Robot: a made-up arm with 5 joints.
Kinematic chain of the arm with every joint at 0, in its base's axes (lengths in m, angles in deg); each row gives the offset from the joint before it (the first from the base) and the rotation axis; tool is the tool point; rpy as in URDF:
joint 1: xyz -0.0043 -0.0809 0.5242 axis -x
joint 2: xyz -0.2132 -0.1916 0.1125 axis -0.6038 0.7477 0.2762
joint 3: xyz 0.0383 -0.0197 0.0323 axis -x
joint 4: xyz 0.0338 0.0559 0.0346 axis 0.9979 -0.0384 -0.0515
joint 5: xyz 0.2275 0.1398 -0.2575 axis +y
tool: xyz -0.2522 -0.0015 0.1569 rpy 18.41 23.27 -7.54
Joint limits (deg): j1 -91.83..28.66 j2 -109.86..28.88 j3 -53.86..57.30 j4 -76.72..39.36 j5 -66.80..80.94
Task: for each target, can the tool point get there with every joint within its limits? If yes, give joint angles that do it. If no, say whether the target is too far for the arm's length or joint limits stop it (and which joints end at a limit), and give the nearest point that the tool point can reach.
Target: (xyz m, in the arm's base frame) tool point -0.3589 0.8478 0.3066
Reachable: no: joint limits stop it (at a limit: joint 1, joint 4, joint 5) | nearest point -0.2726 0.2616 0.3123 | short by 0.593 m
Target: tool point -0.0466 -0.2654 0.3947
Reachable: yes | joints -27.25 -99.08 26.09 -53.73 -30.87
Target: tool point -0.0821 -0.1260 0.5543
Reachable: yes | joints -42.56 -53.29 -11.30 -21.32 -31.91
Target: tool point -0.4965 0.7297 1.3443
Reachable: no: too far | nearest point -0.3190 0.1867 0.9991 | short by 0.668 m
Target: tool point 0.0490 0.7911 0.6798
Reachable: no: joint limits stop it (at a limit: joint 1, joint 3, joint 4, joint 5) | nearest point -0.1332 0.2837 0.6929 | short by 0.539 m
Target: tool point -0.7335 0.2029 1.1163
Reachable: no: joint limits stop it (at a limit: joint 1, joint 3, joint 4, joint 5) | nearest point -0.5355 0.0228 1.0119 | short by 0.287 m
